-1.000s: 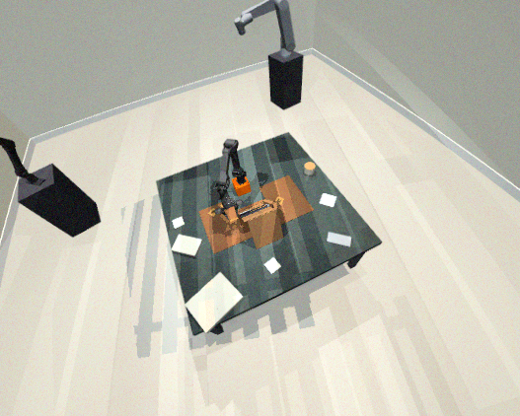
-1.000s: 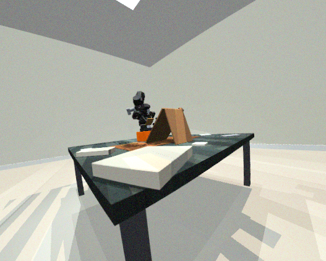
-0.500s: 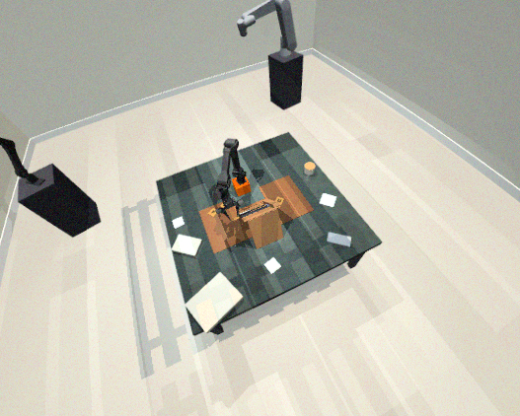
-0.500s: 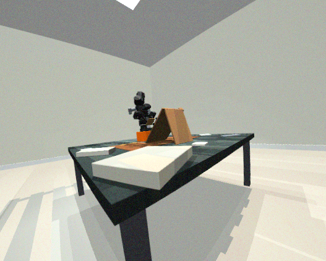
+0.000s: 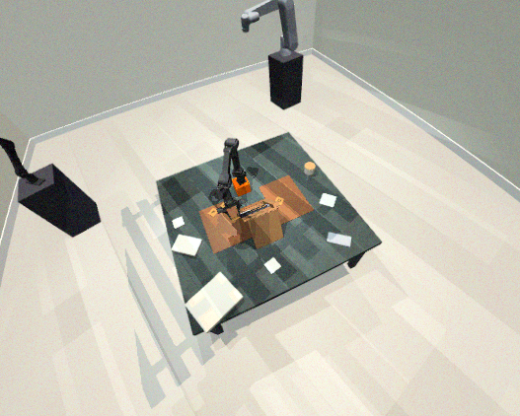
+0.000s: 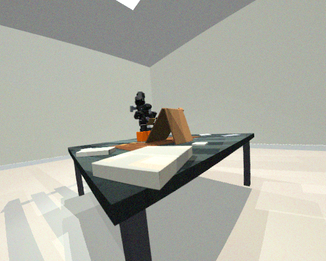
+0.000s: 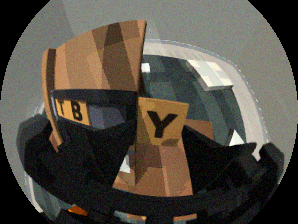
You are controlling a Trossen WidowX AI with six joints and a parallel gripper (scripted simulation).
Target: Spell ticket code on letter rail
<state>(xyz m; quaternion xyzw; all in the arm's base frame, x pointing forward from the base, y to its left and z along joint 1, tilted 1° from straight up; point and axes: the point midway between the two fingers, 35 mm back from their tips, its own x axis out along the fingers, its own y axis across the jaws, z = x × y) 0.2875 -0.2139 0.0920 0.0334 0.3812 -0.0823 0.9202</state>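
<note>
The white ticket is 5 cm behind my gripper tip, 9 cm to the left of it and 7 cm below it. The rest, counted from my gripper tip: yellow letter tile (4 cm behind, 37 cm to the left, 16 cm below); then flat white slab (12 cm behind, 36 cm to the right, 16 cm below); then mat (11 cm behind, 18 cm to the left, 17 cm below).
</note>
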